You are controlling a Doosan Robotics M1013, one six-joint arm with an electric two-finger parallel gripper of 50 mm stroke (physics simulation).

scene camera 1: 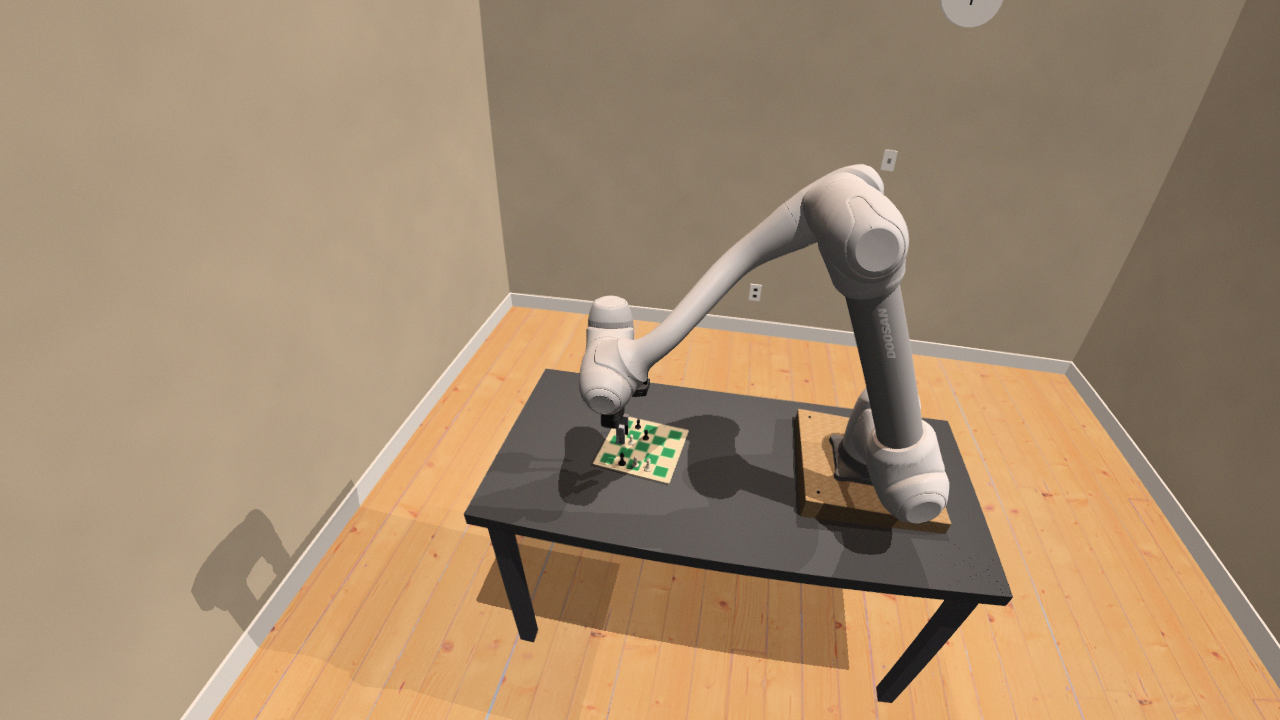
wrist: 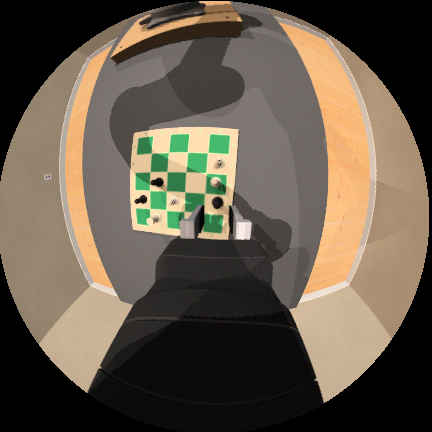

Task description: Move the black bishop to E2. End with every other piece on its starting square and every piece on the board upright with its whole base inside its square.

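Pixels of known places: gripper, fingertip midpoint: (scene camera 1: 622, 438) (wrist: 216, 213); arm's base at its link origin: (scene camera 1: 862, 463).
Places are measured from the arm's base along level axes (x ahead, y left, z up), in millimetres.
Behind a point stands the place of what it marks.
The black bishop (scene camera 1: 622, 460) @(x 659, y 108, z -21 mm) (wrist: 217, 202) @(x 656, y 106, z -1 mm) stands on light square E2 of the green and cream chessboard (scene camera 1: 677, 450) @(x 519, y 20, z -38 mm) (wrist: 235, 150) @(x 565, y 140, z -38 mm). It looks upright from above; its base edge is too small to judge exactly. My gripper (scene camera 1: 621, 431) @(x 659, y 106, z 59 mm) (wrist: 216, 213) @(x 659, y 106, z 59 mm) is partly open, with nothing between its fingers. It hangs above the board, over the row-1 side in the wrist view, with the bishop just beyond its fingertips. A white piece (scene camera 1: 634, 462) @(x 626, y 105, z -24 mm) (wrist: 215, 182) @(x 624, y 103, z -6 mm) stands on E3 and another white piece (scene camera 1: 648, 465) @(x 585, y 113, z -19 mm) (wrist: 219, 163) @(x 593, y 110, z -8 mm) on E4.
Two black pieces, one (wrist: 157, 182) @(x 619, y -7, z -26 mm) on B3 and one (wrist: 141, 199) @(x 649, y -47, z -25 mm) on A2, stand at the board's left. Two white pieces, one (wrist: 173, 201) @(x 657, y 23, z -27 mm) in row 2 and one (wrist: 154, 219) @(x 688, y -15, z -13 mm) near the lower left corner, also stand there. The wooden base plate (scene camera 1: 812, 456) @(x 145, y 12, z 10 mm) carries the arm.
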